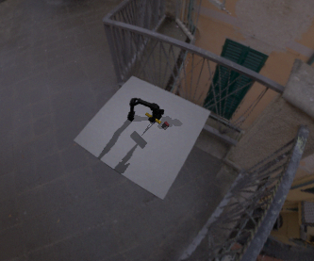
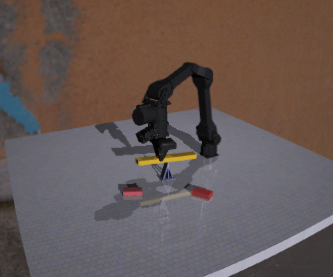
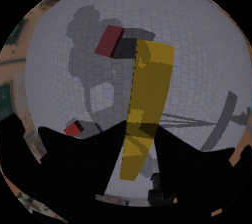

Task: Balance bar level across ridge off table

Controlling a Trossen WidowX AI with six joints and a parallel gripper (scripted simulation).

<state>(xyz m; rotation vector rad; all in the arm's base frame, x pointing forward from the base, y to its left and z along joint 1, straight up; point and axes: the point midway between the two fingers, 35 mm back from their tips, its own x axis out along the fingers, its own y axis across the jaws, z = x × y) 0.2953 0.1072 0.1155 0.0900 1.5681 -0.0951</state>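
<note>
The yellow bar is 3 cm behind my gripper tip.
</note>
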